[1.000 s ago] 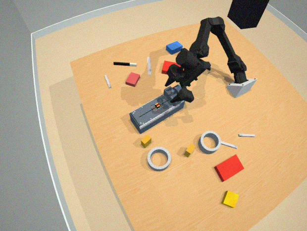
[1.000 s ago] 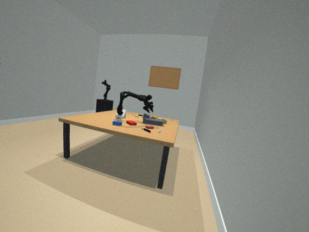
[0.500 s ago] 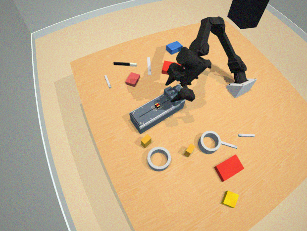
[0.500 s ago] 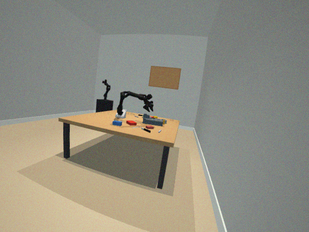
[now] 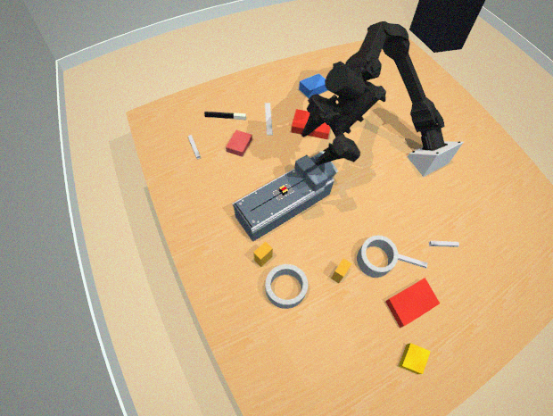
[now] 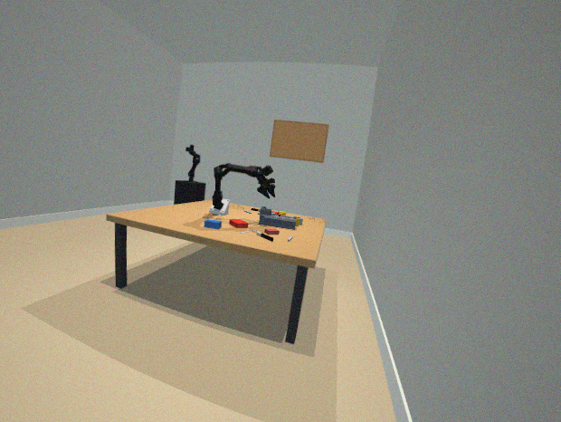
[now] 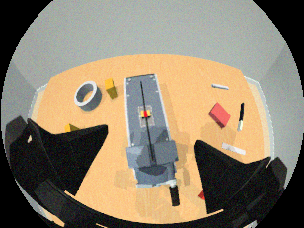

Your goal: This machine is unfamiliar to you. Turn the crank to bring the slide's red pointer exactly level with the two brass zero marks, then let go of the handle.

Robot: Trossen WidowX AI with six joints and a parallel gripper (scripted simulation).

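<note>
The dark crank handle is 100 mm behind my gripper tip, 50 mm to the right of it and 100 mm below it. The rest, counted from my gripper tip: red block 110 mm ahead, 230 mm to the right, 190 mm below; then red pointer 70 mm ahead, 20 mm to the left, 120 mm below; then black marker 100 mm ahead, 360 mm to the right, 190 mm below.
</note>
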